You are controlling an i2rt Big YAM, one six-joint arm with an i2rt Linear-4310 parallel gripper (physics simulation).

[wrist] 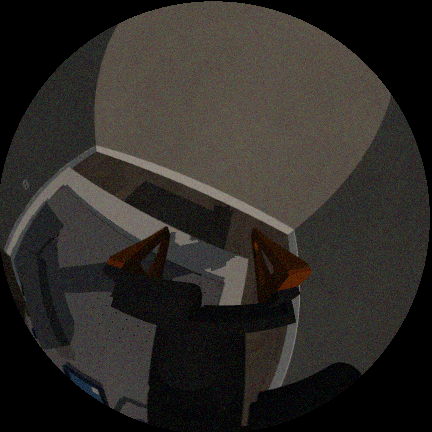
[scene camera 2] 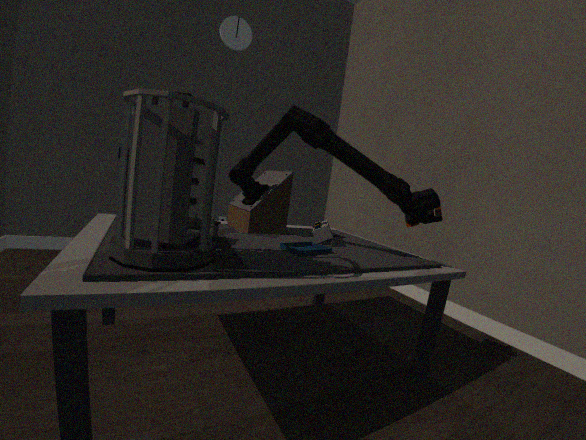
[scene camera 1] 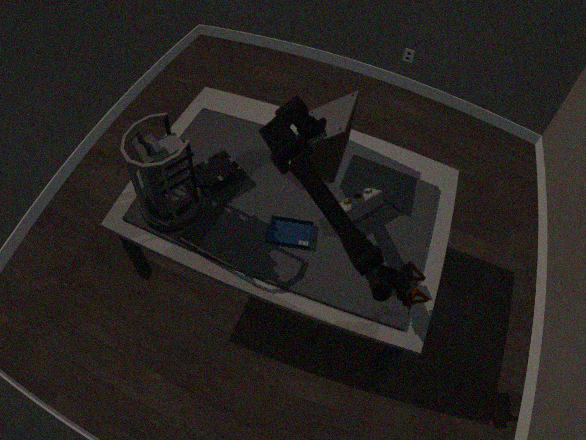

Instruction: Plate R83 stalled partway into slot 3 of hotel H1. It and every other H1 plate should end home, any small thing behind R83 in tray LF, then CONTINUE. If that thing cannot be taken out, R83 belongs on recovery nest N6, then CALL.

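Pixels of known places: gripper, between the fingertips: (wrist: 209,231) (scene camera 2: 430,220) (scene camera 1: 426,289); arm's base, origin of its link: (scene camera 2: 256,195) (scene camera 1: 313,132).
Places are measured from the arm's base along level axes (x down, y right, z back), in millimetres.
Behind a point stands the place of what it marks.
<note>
My gripper (scene camera 1: 425,288) @[x -7, y -482, z -567 mm] (scene camera 2: 424,218) @[x -7, y -482, z -567 mm] (wrist: 209,231) @[x -7, y -482, z -567 mm] is open, with its orange fingers wide apart and no object between them. It hangs high near the table's right end, far from the hotel. A tall round cage-like rack (scene camera 1: 150,163) @[x -220, y 432, z -472 mm] (scene camera 2: 132,175) @[x -43, y 561, z -440 mm] stands at the left end of the table; light plate-like shapes show inside it. Plate R83, slot 3 and the small thing cannot be made out in the dim views. A blue tray (scene camera 1: 291,232) @[x 149, y -8, z -370 mm] (scene camera 2: 305,247) @[x 149, y -30, z -339 mm] (wrist: 85,385) with a small white label lies on the mat; its name cannot be read. A low dark fixture (scene camera 1: 217,172) @[x 92, y 318, z -219 mm] sits beside the rack.
A white button box (scene camera 1: 367,200) @[x 71, y -252, z -215 mm] (scene camera 2: 322,233) @[x 104, y -139, z -306 mm] stands right of the blue tray. A tall sloped-top block (scene camera 1: 337,112) @[x -73, y -77, z 64 mm] (scene camera 2: 275,210) @[x 50, y -53, z -87 mm] stands at the back by the arm's base. The pale table (scene camera 1: 320,307) @[x 165, y -165, z -624 mm] (scene camera 2: 65,260) @[x 164, y 681, z -341 mm] has a raised dark mat. A wall lies beyond the gripper.
</note>
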